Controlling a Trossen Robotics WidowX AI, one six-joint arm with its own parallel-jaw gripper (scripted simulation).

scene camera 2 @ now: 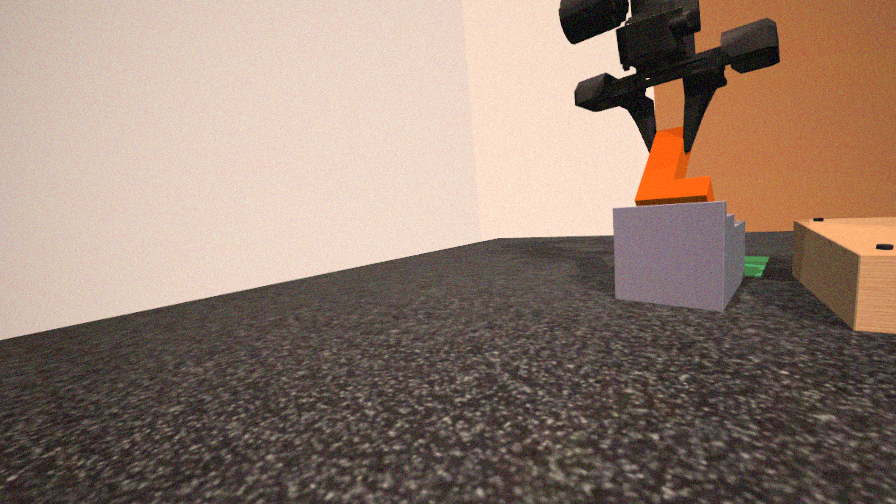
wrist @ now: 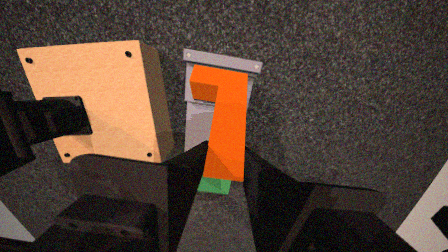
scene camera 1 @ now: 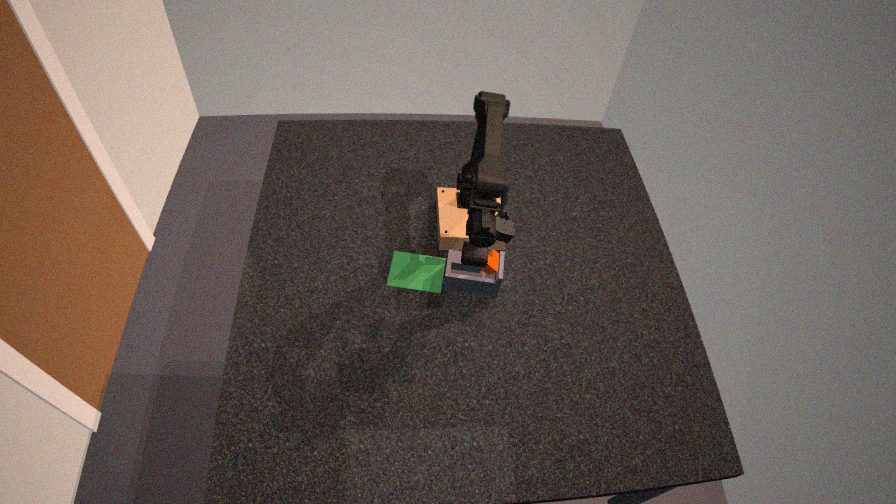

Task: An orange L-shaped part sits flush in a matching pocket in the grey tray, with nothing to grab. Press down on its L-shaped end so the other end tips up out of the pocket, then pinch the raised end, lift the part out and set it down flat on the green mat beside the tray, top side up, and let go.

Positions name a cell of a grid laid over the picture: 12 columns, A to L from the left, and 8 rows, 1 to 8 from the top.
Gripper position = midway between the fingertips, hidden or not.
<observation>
My gripper (scene camera 2: I3) holds an orange L-shaped part (scene camera 2: I3). I also see a green mat (scene camera 1: F5).
The orange L-shaped part shows as well in the wrist view (wrist: G6). My gripper shows as well in the wrist view (wrist: G5) and in scene camera 1 (scene camera 1: G5).
</observation>
